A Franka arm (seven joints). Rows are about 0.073 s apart.
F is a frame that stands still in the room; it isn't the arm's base.
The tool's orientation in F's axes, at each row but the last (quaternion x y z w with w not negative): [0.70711, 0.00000, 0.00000, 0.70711]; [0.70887, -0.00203, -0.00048, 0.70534]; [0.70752, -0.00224, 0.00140, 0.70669]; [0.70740, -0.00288, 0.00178, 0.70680]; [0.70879, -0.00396, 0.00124, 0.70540]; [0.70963, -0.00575, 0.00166, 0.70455]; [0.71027, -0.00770, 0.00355, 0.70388]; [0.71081, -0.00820, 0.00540, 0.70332]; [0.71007, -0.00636, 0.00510, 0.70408]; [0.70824, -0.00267, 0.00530, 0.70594]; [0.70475, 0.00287, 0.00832, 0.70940]
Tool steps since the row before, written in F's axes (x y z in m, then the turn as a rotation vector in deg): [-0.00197, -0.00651, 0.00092, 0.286, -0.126, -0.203]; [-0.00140, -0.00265, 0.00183, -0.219, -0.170, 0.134]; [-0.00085, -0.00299, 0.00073, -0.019, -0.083, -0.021]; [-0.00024, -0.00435, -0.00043, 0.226, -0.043, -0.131]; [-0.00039, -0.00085, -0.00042, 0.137, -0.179, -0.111]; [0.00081, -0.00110, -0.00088, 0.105, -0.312, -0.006]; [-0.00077, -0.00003, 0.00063, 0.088, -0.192, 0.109]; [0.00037, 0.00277, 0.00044, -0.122, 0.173, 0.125]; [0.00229, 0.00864, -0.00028, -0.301, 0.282, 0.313]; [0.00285, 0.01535, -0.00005, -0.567, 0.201, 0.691]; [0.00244, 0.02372, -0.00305, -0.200, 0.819, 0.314]
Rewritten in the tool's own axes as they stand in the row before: [-0.00197, 0.00092, 0.00651, 0.286, -0.203, 0.126]; [-0.00139, 0.00185, 0.00265, -0.218, 0.135, 0.170]; [-0.00084, 0.00074, 0.00299, -0.019, -0.021, 0.083]; [-0.00024, -0.00042, 0.00435, 0.225, -0.132, 0.043]; [-0.00039, -0.00041, 0.00085, 0.137, -0.111, 0.179]; [0.00081, -0.00088, 0.00110, 0.107, -0.005, 0.311]; [-0.00076, 0.00064, 0.00003, 0.091, 0.109, 0.190]; [0.00037, 0.00040, -0.00278, -0.120, 0.125, -0.174]; [0.00227, -0.00039, -0.00864, -0.296, 0.315, -0.284]; [0.00291, -0.00013, -0.01534, -0.558, 0.697, -0.205]; [0.00279, -0.00291, -0.02370, -0.185, 0.321, -0.820]
